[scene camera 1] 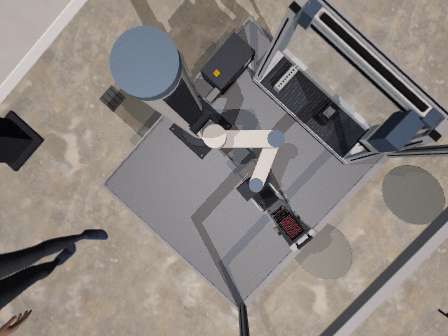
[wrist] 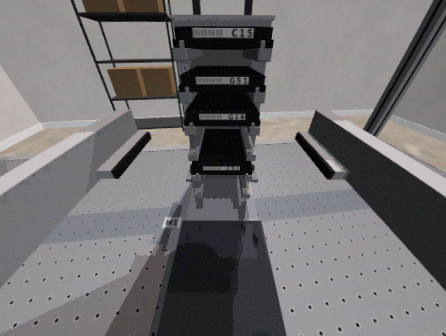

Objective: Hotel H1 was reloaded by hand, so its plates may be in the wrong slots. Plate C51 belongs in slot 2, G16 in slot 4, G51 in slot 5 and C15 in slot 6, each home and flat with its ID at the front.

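Places are measured from the arm's base along level axes (x left, y back, z up), in metres.
Where they show: gripper, between the fingertips: (scene camera 1: 272, 205) (wrist: 223, 123).
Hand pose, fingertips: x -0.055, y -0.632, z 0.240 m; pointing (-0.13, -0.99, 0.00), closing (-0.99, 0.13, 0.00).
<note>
After its pixels a point has its place.
Hotel H1 (scene camera 1: 301, 241) @(z 0.322, x -0.089, y -0.839 m) (wrist: 223, 20) @(z 0.316, x -0.079, y -0.824 m) stands near the deck's edge, its front facing the wrist view. Top down, plate C15 (scene camera 1: 291, 224) @(z 0.298, x -0.060, y -0.753 m) (wrist: 223, 33) @(z 0.293, x -0.063, y -0.698 m) is in the top slot, G51 (wrist: 222, 80) @(z 0.257, x -0.062, y -0.698 m) in the slot below and G16 (wrist: 222, 116) @(z 0.222, x -0.062, y -0.698 m) in the one under that. A slot without a plate follows, then a plate with a small blurred ID that looks like C51 (wrist: 221, 168) @(z 0.151, x -0.061, y -0.698 m), in what looks like slot 2. All four look level, IDs at the front; their rear seating is hidden. My gripper (scene camera 1: 274, 204) @(z 0.240, x -0.055, y -0.632 m) (wrist: 223, 123) @(z 0.240, x -0.055, y -0.632 m) is open and empty, in front of the hotel, touching no plate.
A dark flat block (wrist: 220, 275) @(z 0.073, x -0.048, y -0.596 m) lies on the perforated deck (scene camera 1: 165, 165) @(z 0.013, x -0.344, y 0.004 m) (wrist: 330, 250) @(z 0.013, x -0.239, y -0.627 m) before the hotel, beside the H1 label (wrist: 171, 222) @(z 0.013, x 0.035, y -0.716 m). A framed machine (scene camera 1: 377, 62) @(z 0.521, x 0.648, y -0.461 m) and a dark box (scene camera 1: 227, 62) @(z 0.128, x 0.390, y 0.114 m) with a yellow mark stand on the deck's far side. Shelves with cartons (wrist: 142, 82) stand behind.
</note>
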